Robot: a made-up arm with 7 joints.
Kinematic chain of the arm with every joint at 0, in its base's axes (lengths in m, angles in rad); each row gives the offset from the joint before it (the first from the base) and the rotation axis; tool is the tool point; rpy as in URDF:
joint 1: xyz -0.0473 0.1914 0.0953 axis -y
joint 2: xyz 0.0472 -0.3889 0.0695 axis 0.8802 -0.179 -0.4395
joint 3: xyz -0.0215 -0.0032 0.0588 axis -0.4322 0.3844 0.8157
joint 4: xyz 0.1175 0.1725 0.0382 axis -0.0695 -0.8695 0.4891
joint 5: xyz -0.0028 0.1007 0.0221 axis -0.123 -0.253 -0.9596
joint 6: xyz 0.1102 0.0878 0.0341 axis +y
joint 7: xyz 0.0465 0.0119 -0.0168 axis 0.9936 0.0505 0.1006
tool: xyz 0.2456 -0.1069 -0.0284 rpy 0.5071 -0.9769 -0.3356
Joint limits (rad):
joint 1: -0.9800..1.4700
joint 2: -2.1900..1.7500
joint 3: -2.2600..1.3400
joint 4: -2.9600..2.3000
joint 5: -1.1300..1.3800
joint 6: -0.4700..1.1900
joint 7: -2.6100..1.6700
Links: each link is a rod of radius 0.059 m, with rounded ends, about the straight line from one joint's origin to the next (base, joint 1, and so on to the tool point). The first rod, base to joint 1, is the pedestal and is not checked.
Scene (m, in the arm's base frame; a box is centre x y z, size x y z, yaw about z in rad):
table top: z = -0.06
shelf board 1: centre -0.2 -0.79 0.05 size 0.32 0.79 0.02 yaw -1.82
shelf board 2: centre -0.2 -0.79 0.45 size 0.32 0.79 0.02 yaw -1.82
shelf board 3: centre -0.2 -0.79 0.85 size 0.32 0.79 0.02 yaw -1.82
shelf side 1: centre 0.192 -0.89 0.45 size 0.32 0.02 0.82 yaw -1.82
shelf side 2: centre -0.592 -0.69 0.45 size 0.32 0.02 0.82 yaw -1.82
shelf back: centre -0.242 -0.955 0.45 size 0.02 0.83 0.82 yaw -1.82
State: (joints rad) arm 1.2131 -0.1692 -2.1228 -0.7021 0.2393 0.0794 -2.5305
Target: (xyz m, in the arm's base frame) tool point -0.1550 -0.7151 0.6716
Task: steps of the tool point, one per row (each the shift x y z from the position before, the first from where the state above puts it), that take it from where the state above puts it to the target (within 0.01 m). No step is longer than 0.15 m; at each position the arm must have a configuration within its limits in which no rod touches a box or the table.
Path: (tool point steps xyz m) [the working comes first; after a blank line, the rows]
Joints at the target: 0.7967 -0.1854 -1.8471 -0.6056 -0.2225 0.1229 -2.6100
Straight joint move there: touches shelf board 2.

1: 0.1331 0.0486 0.0039
2: 0.1072 0.0900 0.0219
3: 0.0672 0.1214 0.0318
4: 0.0186 0.1386 0.0314
5: -0.0312 0.1391 0.0195
6: -0.0747 0.1229 -0.0018
7: 0.0827 -0.1088 0.0115
8: 0.0227 -0.1237 0.0228
9: -0.0346 -0.1032 0.0563
10: -0.0702 -0.0473 0.0967
11: -0.0739 0.0331 0.1234
12: -0.0224 -0.1103 0.0208
13: -0.0338 -0.1105 -0.0208

